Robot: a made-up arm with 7 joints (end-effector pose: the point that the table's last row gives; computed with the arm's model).
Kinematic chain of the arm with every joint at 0, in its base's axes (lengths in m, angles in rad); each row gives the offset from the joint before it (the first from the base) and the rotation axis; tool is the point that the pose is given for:
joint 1: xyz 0 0 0.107 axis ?
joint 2: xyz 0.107 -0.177 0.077 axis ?
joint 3: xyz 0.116 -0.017 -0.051 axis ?
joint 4: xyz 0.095 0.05 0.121 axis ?
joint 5: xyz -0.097 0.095 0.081 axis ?
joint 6: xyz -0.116 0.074 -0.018 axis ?
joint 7: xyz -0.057 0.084 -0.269 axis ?
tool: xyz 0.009 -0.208 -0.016
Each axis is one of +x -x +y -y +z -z.
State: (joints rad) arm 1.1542 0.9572 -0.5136 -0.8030 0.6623 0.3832 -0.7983
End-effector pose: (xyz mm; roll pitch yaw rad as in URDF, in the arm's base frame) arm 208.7 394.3 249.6 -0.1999 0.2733 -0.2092
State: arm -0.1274 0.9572 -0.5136 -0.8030 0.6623 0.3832 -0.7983
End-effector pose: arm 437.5 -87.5 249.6 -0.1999 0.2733 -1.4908
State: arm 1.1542 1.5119 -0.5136 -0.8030 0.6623 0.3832 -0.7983
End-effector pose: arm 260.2 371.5 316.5 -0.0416 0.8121 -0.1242
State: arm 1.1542 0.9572 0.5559 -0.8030 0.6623 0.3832 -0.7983
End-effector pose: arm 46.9 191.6 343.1 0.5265 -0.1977 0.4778
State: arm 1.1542 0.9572 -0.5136 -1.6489 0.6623 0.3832 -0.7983
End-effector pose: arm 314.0 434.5 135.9 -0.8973 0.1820 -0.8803
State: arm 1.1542 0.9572 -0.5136 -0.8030 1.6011 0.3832 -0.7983
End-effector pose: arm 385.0 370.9 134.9 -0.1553 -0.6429 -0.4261
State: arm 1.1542 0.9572 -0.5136 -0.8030 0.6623 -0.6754 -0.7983
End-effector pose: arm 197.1 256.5 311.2 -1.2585 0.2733 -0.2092
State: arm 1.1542 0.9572 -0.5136 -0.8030 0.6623 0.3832 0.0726
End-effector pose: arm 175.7 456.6 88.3 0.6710 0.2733 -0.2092
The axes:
joint 1: +z
joint 2: +x
joint 3: +z
joint 4: +z
joint 5: -y
joint 6: +x
joint 7: +x

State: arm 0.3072 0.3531 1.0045 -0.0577 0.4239 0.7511 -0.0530
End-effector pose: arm -59.9 9.0 53.5 0.9647 -0.6968 1.1104
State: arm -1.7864 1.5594 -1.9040 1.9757 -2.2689 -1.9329 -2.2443
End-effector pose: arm -577.2 8.1 64.0 -2.6540 0.0548 0.4816
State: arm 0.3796 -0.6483 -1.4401 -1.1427 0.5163 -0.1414 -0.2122
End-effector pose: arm 478.8 -133.6 105.3 0.4097 -0.7368 -2.6681
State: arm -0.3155 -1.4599 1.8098 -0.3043 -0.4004 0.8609 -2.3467
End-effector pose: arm -214.4 167.0 343.4 1.8798 1.2745 -1.6790
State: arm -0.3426 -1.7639 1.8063 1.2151 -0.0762 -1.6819 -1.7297
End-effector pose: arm 345.9 -243.8 237.7 -1.6380 0.1029 2.8973
